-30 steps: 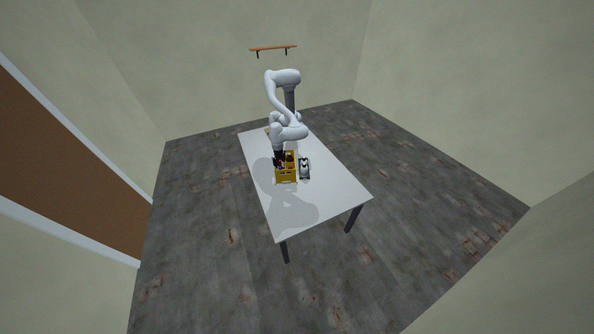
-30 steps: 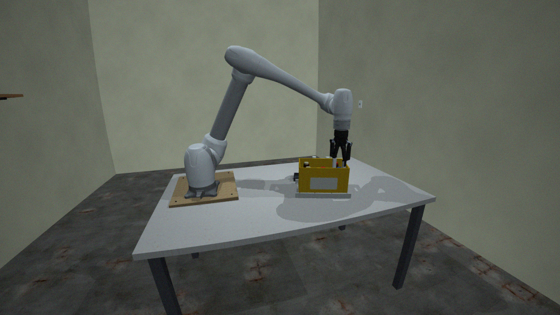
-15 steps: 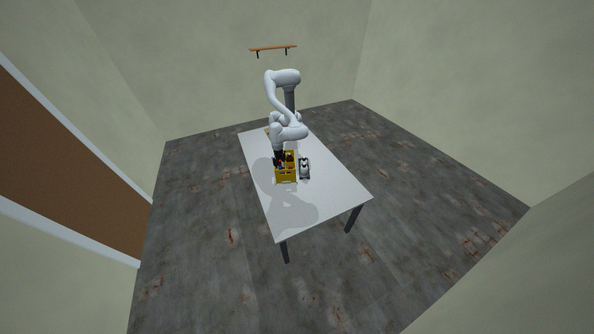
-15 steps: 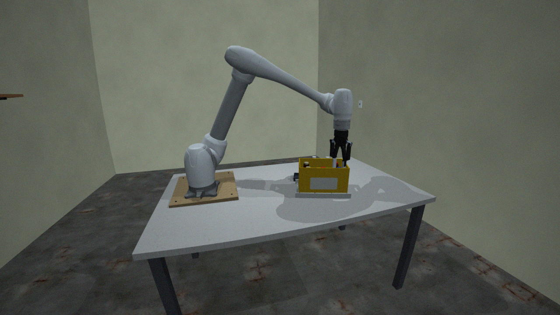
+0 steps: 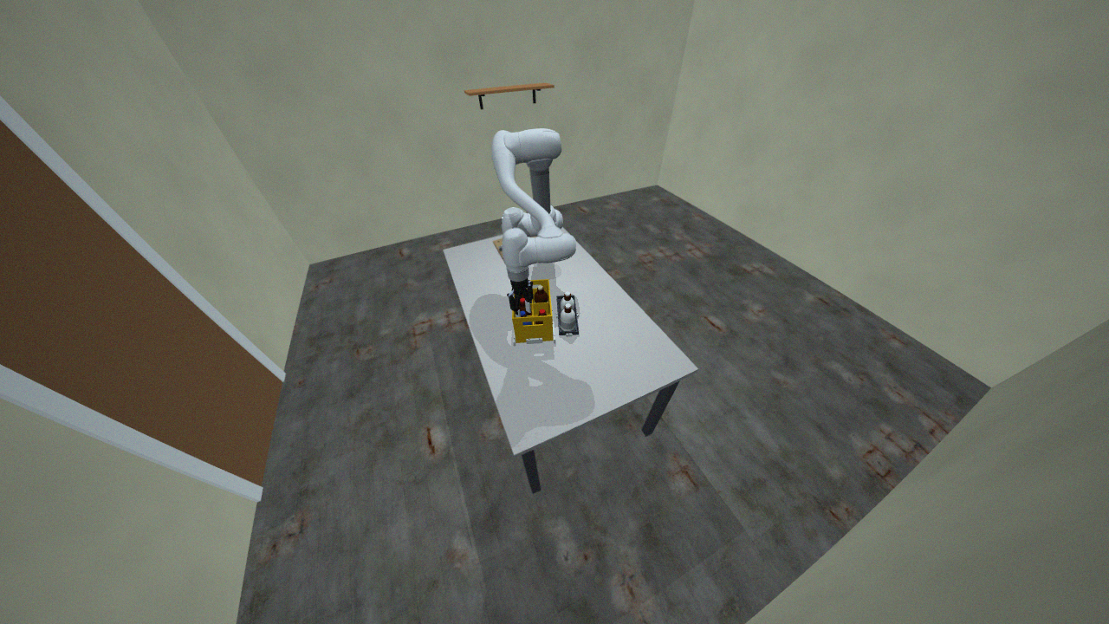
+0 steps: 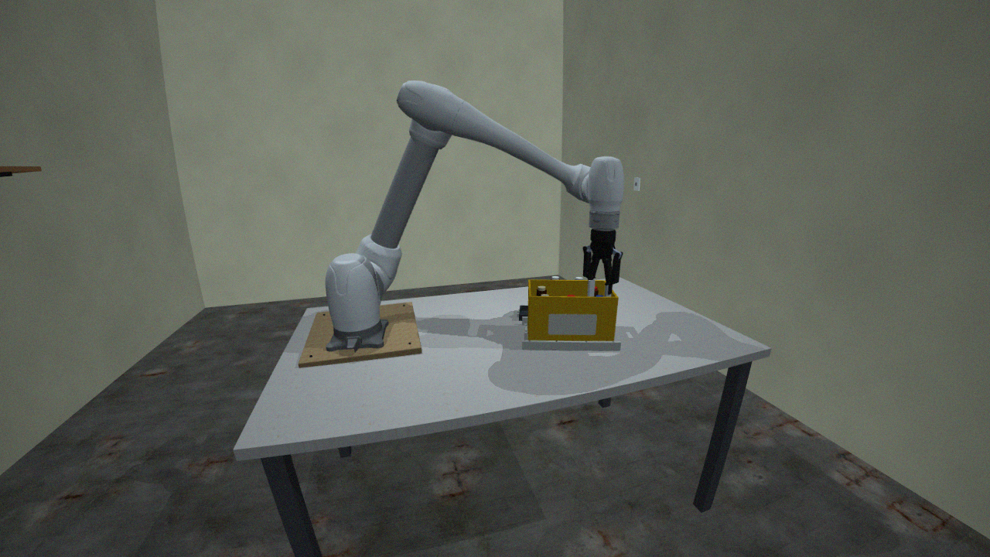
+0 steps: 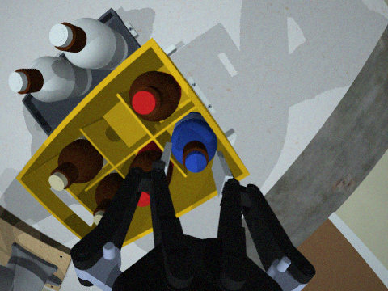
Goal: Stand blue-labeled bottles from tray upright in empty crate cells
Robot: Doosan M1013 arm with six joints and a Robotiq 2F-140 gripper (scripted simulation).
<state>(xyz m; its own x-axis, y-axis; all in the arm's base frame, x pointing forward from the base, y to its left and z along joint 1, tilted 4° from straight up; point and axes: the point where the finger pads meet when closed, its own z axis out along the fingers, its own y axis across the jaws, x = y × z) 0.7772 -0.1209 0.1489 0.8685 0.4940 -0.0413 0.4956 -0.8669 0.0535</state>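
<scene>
My hand is 90 mm above the blue-labeled bottle. From my hand the other things lie so: yellow crate: 90 mm below, 80 mm behind, 60 mm to the left.
</scene>
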